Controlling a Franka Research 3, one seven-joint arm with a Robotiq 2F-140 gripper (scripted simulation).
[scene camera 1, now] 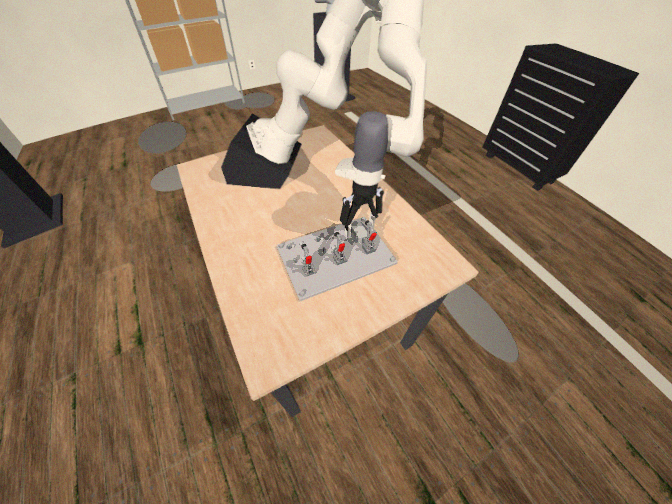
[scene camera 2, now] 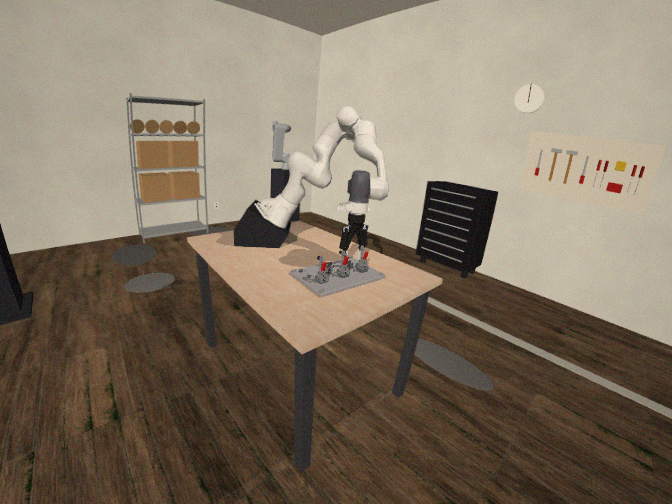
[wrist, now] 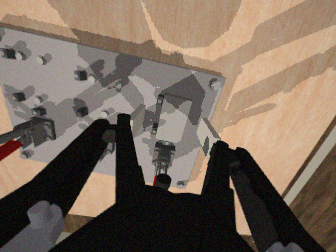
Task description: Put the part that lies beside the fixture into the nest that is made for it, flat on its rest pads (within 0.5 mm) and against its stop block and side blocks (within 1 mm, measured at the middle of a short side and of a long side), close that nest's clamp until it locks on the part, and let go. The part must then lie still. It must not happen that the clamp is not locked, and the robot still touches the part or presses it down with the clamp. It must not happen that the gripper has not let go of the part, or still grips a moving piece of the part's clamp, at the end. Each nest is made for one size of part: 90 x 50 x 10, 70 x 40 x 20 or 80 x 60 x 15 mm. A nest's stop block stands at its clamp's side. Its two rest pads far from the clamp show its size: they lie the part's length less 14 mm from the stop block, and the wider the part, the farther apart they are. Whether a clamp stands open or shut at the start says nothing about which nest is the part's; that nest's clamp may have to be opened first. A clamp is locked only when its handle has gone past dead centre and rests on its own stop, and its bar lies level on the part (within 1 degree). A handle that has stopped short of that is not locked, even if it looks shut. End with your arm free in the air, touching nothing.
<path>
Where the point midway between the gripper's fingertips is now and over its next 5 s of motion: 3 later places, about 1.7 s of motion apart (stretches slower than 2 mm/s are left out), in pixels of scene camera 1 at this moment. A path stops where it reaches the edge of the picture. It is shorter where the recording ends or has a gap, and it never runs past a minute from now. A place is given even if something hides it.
My gripper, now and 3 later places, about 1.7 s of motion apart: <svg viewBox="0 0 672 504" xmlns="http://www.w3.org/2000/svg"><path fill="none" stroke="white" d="M359 231L360 220L364 224L368 228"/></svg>
</path>
